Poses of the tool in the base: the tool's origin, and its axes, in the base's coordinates. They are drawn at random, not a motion.
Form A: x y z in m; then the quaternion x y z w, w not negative.
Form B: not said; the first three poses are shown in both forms.
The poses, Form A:
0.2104, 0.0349, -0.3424, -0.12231, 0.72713, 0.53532, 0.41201
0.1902, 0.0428, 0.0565, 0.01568, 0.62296, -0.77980, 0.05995
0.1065, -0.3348, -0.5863, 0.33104, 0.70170, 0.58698, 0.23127
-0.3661, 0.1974, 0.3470, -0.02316, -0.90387, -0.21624, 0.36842
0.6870, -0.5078, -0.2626, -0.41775, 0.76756, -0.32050, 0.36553
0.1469, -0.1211, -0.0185, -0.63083, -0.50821, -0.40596, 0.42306
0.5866, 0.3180, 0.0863, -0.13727, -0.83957, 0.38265, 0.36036
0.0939, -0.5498, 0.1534, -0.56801, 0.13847, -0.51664, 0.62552
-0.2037, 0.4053, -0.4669, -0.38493, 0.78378, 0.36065, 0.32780
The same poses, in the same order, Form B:
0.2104, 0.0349, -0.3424, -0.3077, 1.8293, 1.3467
0.1902, 0.0428, 0.0565, 0.0475, 1.8857, -2.3605
0.1065, -0.3348, -0.5863, 0.9101, 1.9292, 1.6138
-0.3661, 0.1974, 0.3470, -0.0595, -2.3207, -0.5552
0.6870, -0.5078, -0.2626, -1.0741, 1.9735, -0.8240
0.1469, -0.1211, -0.0185, -1.5789, -1.2720, -1.0161
0.5866, 0.3180, 0.0863, -0.3538, -2.1640, 0.9863
0.0939, -0.5498, 0.1534, -1.3032, 0.3177, -1.1853
-0.2037, 0.4053, -0.4669, -1.0079, 2.0522, 0.9443

